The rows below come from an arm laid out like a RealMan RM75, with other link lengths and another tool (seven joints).
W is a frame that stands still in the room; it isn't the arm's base.
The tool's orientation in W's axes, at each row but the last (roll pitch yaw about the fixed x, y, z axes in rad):
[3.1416 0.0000 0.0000]
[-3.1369 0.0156 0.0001]
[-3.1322 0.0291 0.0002]
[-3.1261 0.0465 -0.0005]
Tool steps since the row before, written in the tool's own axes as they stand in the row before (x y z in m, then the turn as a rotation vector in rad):
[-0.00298 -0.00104 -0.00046 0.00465 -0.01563 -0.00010]
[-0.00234 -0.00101 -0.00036 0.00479 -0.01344 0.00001]
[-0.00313 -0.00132 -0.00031 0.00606 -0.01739 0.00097]
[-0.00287 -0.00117 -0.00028 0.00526 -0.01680 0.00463]
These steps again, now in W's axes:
[-0.00298 0.00104 0.00046 0.00465 0.01563 0.00010]
[-0.00233 0.00101 0.00040 0.00479 0.01344 -0.00002]
[-0.00312 0.00132 0.00041 0.00603 0.01740 -0.00098]
[-0.00285 0.00117 0.00043 0.00506 0.01687 -0.00461]

